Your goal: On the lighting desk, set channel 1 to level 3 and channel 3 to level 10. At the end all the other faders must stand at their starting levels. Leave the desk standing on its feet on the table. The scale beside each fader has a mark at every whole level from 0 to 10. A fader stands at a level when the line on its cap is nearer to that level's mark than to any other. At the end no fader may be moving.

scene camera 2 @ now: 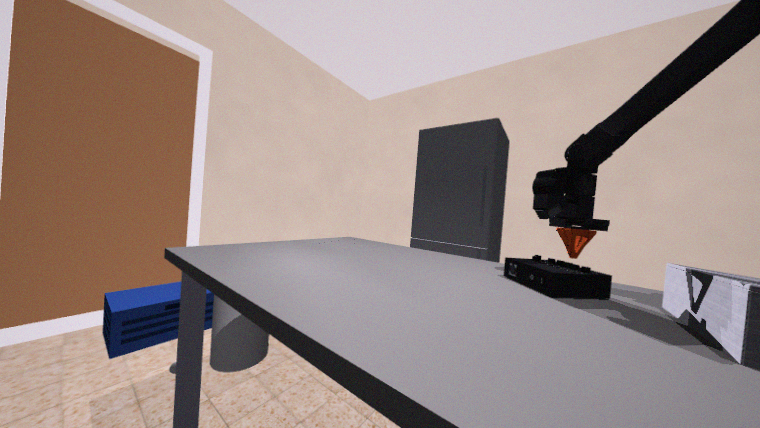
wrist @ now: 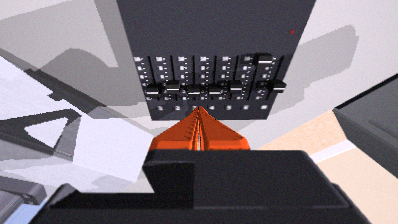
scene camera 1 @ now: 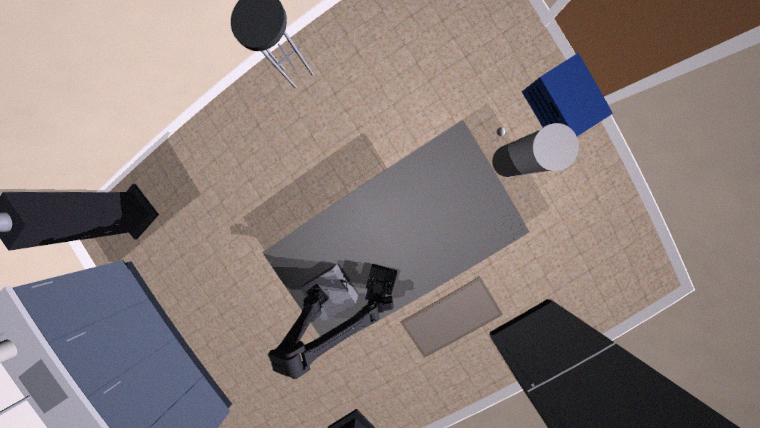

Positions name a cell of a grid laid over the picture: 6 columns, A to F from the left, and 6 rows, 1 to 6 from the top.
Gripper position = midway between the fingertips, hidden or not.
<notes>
In view: the gripper (scene camera 2: E4).
The gripper is seen too in the wrist view (wrist: D3).
</notes>
